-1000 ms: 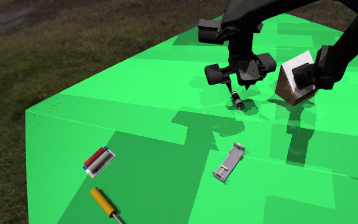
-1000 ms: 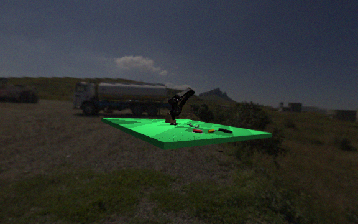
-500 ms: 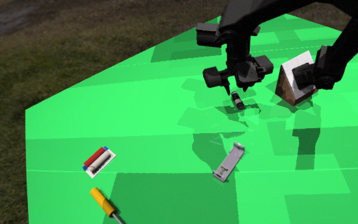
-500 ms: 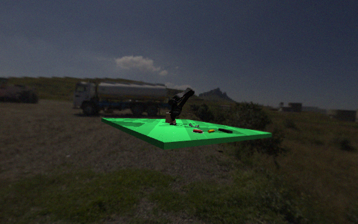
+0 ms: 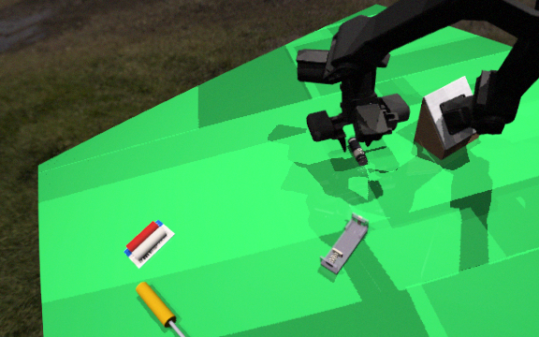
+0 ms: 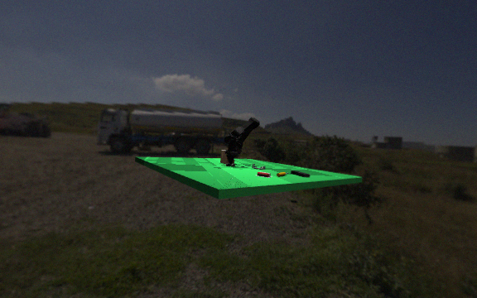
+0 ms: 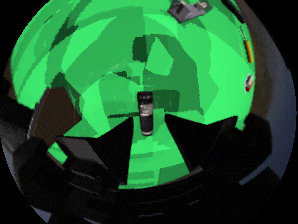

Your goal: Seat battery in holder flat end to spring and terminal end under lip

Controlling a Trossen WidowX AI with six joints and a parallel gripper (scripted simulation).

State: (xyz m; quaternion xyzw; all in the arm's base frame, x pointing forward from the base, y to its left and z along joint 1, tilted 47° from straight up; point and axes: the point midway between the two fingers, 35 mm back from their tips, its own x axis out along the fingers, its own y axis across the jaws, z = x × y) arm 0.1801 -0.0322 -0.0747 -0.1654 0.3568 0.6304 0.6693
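My gripper tip is now 1 cm above the battery. Round my gripper tip: yellow-handled screwdriver 45 cm ahead, 14 cm to the left, 1 cm below; dark bar 45 cm ahead, 29 cm to the left; white card 46 cm ahead, 2 cm to the right, 1 cm below.
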